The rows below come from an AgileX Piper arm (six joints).
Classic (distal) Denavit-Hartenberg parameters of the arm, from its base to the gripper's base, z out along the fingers. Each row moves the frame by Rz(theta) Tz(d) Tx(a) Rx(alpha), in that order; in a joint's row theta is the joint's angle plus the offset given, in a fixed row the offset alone. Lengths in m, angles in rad.
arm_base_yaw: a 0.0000  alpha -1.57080  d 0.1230  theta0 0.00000
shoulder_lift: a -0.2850  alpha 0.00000  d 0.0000  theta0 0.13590
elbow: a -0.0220  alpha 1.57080  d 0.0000  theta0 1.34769
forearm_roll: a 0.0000  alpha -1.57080  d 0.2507  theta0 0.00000
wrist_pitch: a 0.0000  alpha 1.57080  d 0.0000  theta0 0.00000
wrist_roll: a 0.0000  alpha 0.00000  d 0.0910  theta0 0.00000
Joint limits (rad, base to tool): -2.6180..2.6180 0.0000..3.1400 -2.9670..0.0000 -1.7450..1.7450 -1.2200..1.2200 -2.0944..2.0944
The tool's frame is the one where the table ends.
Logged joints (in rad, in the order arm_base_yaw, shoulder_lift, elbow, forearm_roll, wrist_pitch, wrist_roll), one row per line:
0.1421, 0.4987, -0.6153, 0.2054, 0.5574, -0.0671
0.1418, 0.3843, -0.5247, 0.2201, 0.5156, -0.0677
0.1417, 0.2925, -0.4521, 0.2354, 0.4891, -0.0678
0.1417, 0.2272, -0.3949, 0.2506, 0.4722, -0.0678
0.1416, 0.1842, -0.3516, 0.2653, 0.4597, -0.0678
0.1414, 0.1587, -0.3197, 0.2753, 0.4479, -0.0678
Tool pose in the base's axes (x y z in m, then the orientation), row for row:
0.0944, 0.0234, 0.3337, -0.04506, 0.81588, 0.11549, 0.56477
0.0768, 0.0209, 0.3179, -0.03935, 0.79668, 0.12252, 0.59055
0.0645, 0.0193, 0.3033, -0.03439, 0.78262, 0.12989, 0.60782
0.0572, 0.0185, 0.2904, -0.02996, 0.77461, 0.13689, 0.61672
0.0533, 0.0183, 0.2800, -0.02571, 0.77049, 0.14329, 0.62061
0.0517, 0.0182, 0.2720, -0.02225, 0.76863, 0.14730, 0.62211
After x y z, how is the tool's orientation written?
As a quaternion, x y z w.
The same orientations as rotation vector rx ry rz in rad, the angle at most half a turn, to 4 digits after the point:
-0.1060, 1.9193, 0.2717
-0.0916, 1.8541, 0.2851
-0.0795, 1.8085, 0.3002
-0.0690, 1.7835, 0.3152
-0.0591, 1.7712, 0.3294
-0.0511, 1.7659, 0.3384

